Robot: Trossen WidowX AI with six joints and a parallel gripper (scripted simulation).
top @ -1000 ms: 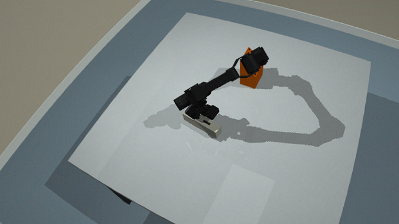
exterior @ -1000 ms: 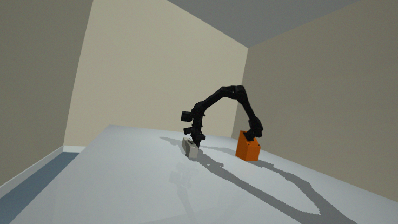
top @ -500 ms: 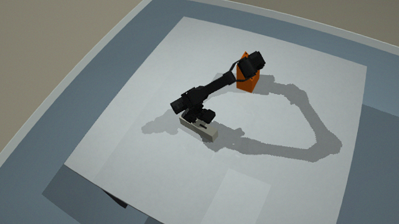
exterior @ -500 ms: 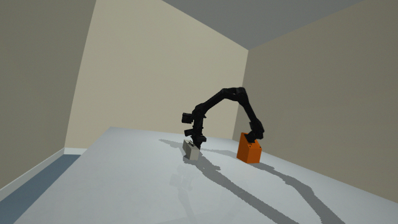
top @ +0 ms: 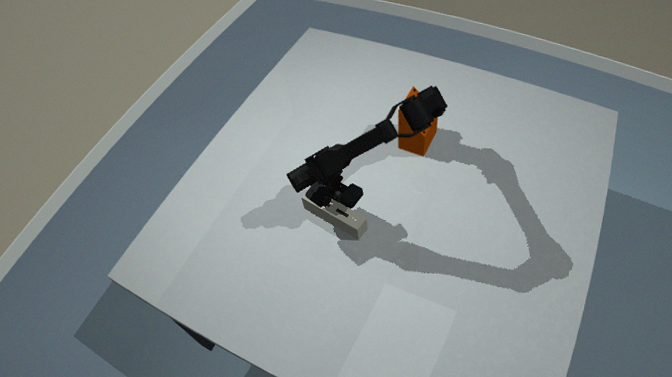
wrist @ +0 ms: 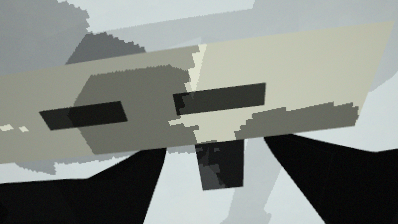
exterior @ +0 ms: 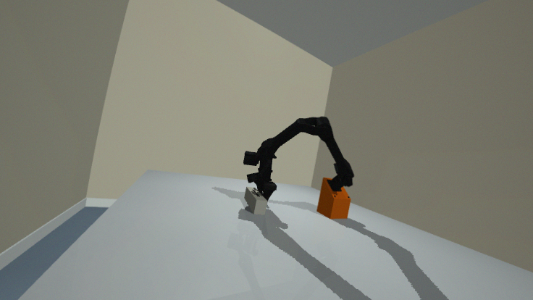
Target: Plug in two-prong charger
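My gripper tip is now 20 mm short of the dark grey charger and 10 mm below it.
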